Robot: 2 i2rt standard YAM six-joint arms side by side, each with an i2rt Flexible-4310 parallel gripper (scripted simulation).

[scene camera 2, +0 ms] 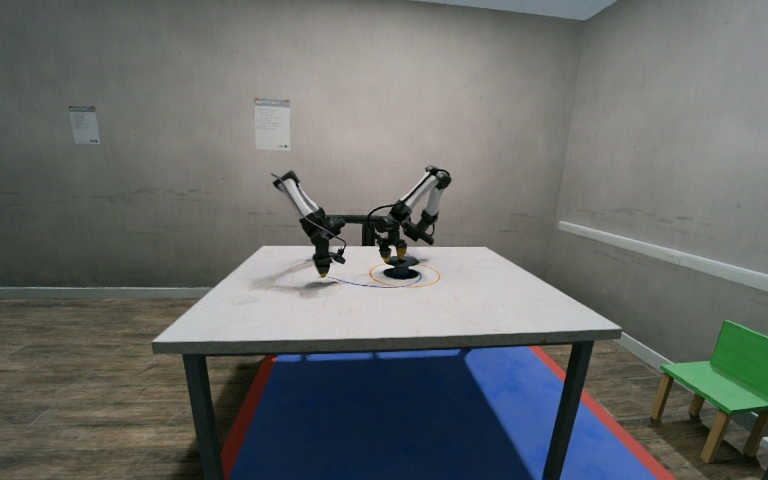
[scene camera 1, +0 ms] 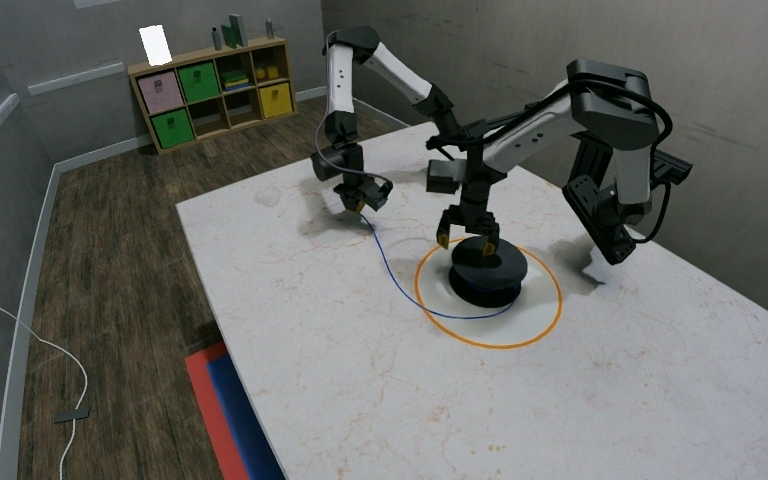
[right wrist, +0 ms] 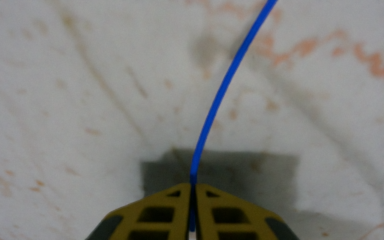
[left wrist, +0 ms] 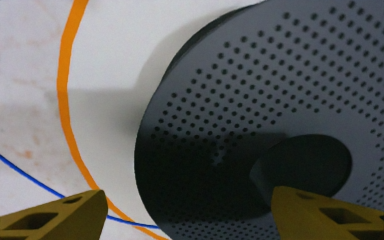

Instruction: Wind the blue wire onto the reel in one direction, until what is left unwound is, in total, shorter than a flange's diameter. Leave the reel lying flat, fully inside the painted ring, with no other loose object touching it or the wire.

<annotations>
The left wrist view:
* my left gripper: 189, 197
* dark reel: 253, 81
</annotations>
